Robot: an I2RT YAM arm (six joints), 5 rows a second.
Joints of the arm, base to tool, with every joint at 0 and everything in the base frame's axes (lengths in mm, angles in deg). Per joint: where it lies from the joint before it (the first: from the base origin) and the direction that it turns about. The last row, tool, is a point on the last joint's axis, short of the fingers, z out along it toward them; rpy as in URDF.
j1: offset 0 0 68 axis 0 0 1
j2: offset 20 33.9 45.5 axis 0 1 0
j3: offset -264 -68.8 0 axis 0 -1 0
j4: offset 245 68.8 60 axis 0 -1 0
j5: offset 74 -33.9 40.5 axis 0 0 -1
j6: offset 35.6 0 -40.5 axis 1 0 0
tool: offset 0 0 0 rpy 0 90 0
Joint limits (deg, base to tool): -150..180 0..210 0..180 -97..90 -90..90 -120..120
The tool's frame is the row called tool.
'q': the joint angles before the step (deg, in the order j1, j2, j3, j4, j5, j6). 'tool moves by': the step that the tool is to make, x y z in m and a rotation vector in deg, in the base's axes. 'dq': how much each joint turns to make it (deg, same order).
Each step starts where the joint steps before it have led.
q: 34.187, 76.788, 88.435, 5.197, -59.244, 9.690
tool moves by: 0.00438, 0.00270, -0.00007, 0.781, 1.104, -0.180
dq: -0.011, 0.896, 0.071, 2.273, 0.544, 2.243
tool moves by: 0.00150, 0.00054, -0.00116, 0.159, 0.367, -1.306
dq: 0.010, 0.063, -0.161, -0.132, 1.356, -0.167
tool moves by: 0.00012, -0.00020, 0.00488, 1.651, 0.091, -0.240
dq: 0.001, 0.276, 0.327, 2.737, 0.696, 2.308
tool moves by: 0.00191, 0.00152, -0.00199, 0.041, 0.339, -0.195
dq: 0.059, 0.284, -0.264, 0.472, 0.317, 0.218
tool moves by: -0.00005, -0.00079, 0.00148, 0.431, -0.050, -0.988
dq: -0.056, -0.088, 0.160, 0.000, 0.987, -0.042
